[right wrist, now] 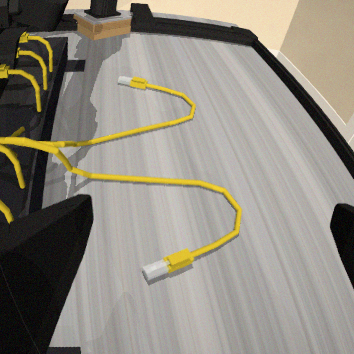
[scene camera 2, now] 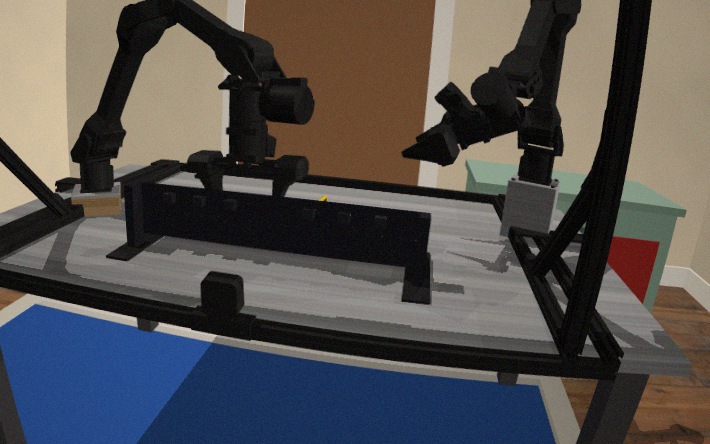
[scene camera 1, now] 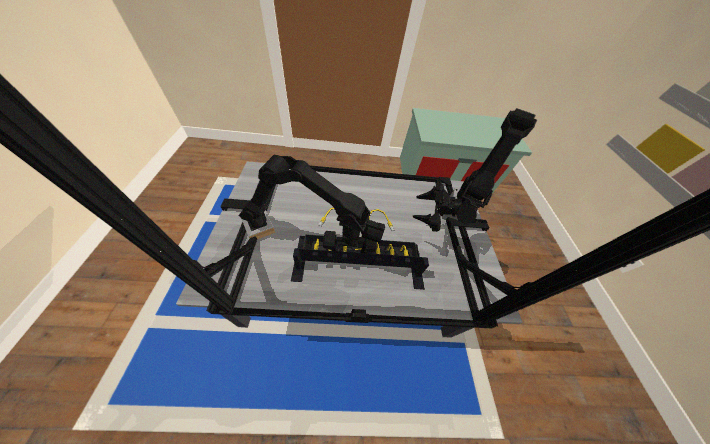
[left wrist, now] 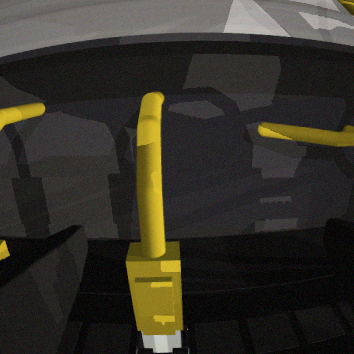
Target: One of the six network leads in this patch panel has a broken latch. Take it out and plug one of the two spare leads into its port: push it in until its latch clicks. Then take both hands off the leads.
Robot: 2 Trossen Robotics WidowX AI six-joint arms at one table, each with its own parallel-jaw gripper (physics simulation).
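Places are measured from the left arm's base along level axes (x right, y ahead, z up), in millimetres.
Where they show: left gripper, between the fingertips: (scene camera 2: 247,217) (left wrist: 209,236); right gripper, between the fingertips: (right wrist: 219,212) (scene camera 2: 409,147) (scene camera 1: 414,206); left arm's base, origin of its link: (right wrist: 101,12) (scene camera 2: 96,188) (scene camera 1: 257,222); right arm's base, origin of its link: (scene camera 2: 535,180).
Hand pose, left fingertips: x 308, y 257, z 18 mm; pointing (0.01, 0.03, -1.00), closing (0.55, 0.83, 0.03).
Observation:
Things, the pixels of their top centre, and the offset from my left fingertips. "spot": a spot on its surface instead.
- seated lead, centre of its top: (left wrist: 158,334) dx +1, dy -22, dz +33 mm
- plug, a spot on its surface: (right wrist: 138,83) (scene camera 1: 324,219) spot: dx -221, dy +4, dz -54 mm
The black patch panel (scene camera 1: 314,256) (scene camera 2: 287,230) stands mid-table with yellow leads in its ports. My left gripper (scene camera 1: 349,245) (scene camera 2: 247,192) (left wrist: 209,236) is open and low over the panel. One seated lead (left wrist: 156,295) stands upright between its spread fingers, left of centre in the left wrist view, untouched as far as shows; its latch condition cannot be told. Two spare leads lie behind the panel: one plug (scene camera 1: 322,222) (right wrist: 138,83) at the left, the other (scene camera 1: 391,226) (right wrist: 179,261) at the right. My right gripper (scene camera 1: 417,206) (scene camera 2: 405,153) (right wrist: 219,212) is open and empty, above the table at the right.
Neighbouring leads (left wrist: 22,112) (left wrist: 310,134) bend close on both sides of the left fingers. Black frame rails (scene camera 1: 293,315) (scene camera 2: 366,349) edge the table, with upright posts at the sides. A green cabinet (scene camera 1: 455,128) (scene camera 2: 649,198) stands behind the right arm.

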